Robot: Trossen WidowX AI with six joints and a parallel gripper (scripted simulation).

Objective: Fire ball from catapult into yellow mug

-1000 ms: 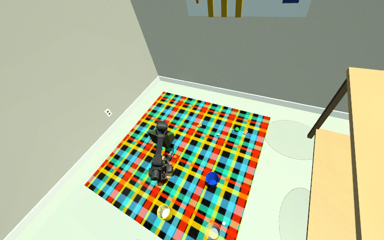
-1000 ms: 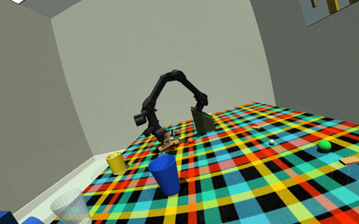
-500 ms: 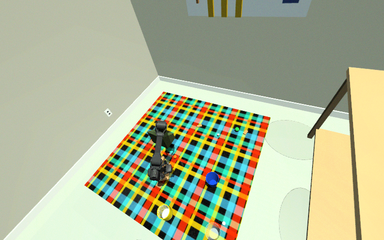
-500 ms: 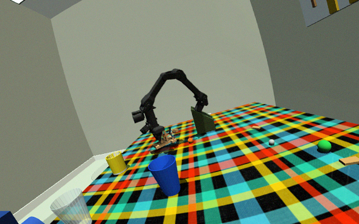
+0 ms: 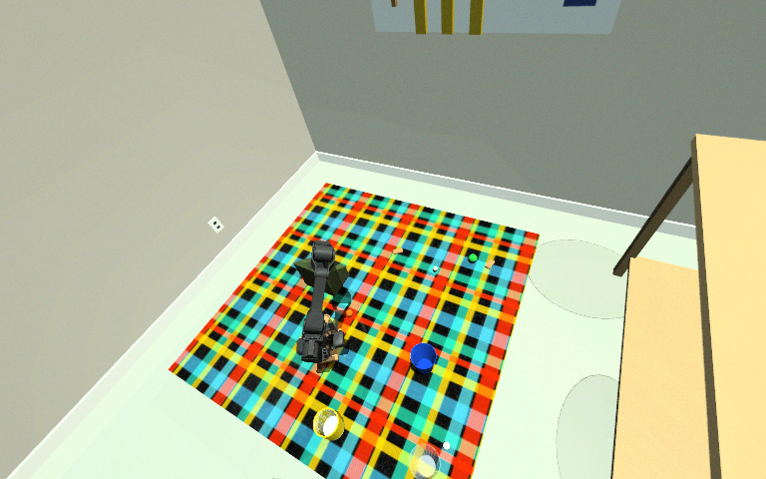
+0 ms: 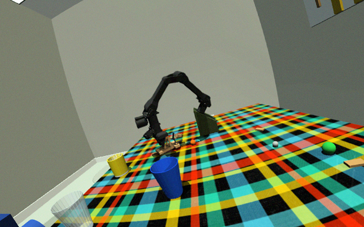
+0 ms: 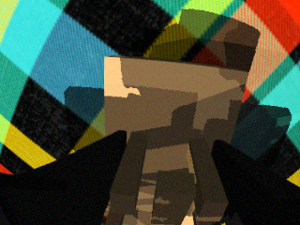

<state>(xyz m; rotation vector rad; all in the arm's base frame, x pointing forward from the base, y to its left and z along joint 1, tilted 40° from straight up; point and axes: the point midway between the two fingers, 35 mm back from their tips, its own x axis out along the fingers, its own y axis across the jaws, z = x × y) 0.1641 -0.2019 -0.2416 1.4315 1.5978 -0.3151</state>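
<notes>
Right now the orange ball is 19 cm to the left of my gripper tip, 3 cm below it and 1 cm ahead of it. Also, from my gripper tip: yellow mug (24 cm to the right, 13 cm ahead, 1 cm below); then blue cup (40 cm ahead, 7 cm to the left, 1 cm below); then wooden catapult (7 cm to the left, 2 cm behind, 2 cm above).
</notes>
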